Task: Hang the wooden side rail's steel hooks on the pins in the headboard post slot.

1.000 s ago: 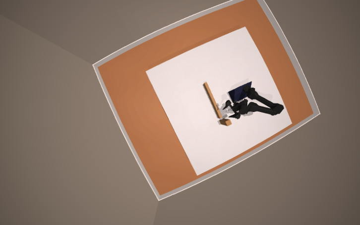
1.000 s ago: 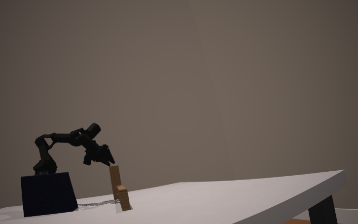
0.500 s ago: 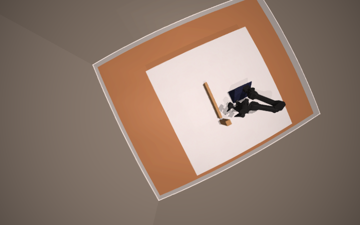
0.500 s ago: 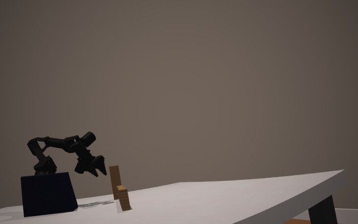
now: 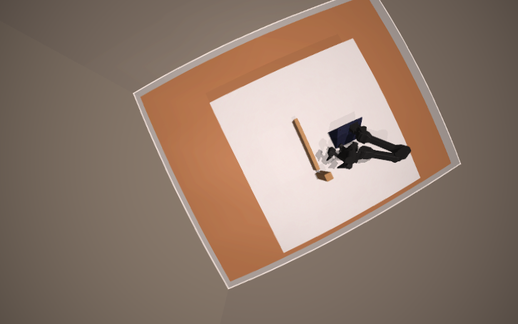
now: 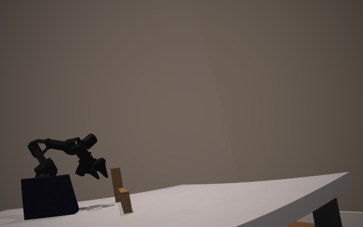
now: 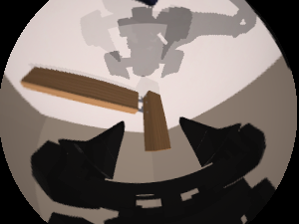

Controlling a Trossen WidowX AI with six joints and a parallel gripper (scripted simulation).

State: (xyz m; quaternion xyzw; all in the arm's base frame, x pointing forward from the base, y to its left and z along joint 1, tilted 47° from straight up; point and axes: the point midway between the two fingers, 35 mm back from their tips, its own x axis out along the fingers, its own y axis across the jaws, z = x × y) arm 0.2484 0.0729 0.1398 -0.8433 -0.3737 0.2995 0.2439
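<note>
The headboard post is 70 mm ahead of my gripper tip, 50 mm to the left of it and 50 mm below it.
</note>
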